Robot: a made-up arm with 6 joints. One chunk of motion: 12 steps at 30 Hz.
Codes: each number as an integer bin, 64 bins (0 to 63) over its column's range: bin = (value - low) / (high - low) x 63, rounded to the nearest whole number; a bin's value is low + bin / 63 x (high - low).
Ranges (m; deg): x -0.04..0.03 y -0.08..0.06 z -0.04..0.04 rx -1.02..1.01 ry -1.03..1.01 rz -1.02..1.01
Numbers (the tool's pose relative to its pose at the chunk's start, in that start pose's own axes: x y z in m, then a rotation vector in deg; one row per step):
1: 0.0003 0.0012 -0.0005 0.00 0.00 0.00
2: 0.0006 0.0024 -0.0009 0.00 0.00 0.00
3: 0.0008 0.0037 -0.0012 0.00 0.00 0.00
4: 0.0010 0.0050 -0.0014 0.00 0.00 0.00
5: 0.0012 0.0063 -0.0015 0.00 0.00 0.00
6: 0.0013 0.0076 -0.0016 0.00 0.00 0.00
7: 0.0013 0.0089 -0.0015 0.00 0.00 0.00
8: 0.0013 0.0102 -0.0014 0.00 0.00 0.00
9: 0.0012 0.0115 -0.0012 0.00 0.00 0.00
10: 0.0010 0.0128 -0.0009 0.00 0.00 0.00
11: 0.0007 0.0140 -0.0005 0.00 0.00 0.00
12: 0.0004 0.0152 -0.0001 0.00 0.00 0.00
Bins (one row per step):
1: 36 37 31 32 32 32
2: 37 37 31 32 32 32
3: 37 38 31 32 32 32
4: 37 38 30 32 32 32
5: 37 39 30 32 32 32
6: 37 39 30 32 32 32
7: 37 40 30 32 32 32
8: 37 41 30 32 32 32
9: 37 41 31 32 32 32
10: 37 42 31 32 32 32
11: 37 42 31 32 32 32
12: 36 43 31 32 32 32

